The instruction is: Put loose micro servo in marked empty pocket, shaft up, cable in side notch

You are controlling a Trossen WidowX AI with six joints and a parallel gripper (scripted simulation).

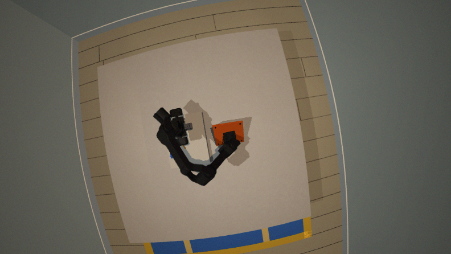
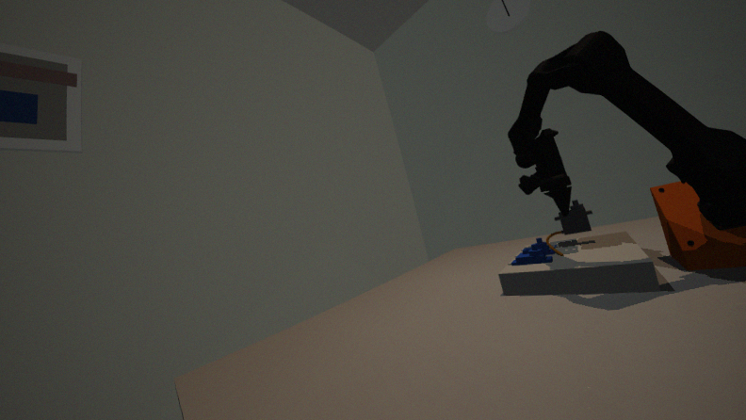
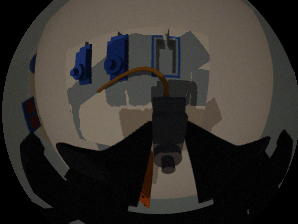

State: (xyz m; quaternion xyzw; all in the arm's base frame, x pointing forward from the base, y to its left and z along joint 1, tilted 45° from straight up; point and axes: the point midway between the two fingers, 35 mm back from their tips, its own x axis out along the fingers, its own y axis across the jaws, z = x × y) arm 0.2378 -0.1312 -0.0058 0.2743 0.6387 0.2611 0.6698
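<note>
Now: the deck 10 cm below my gripper tip, 8 cm to the left of it and 3 cm behind it.
</note>
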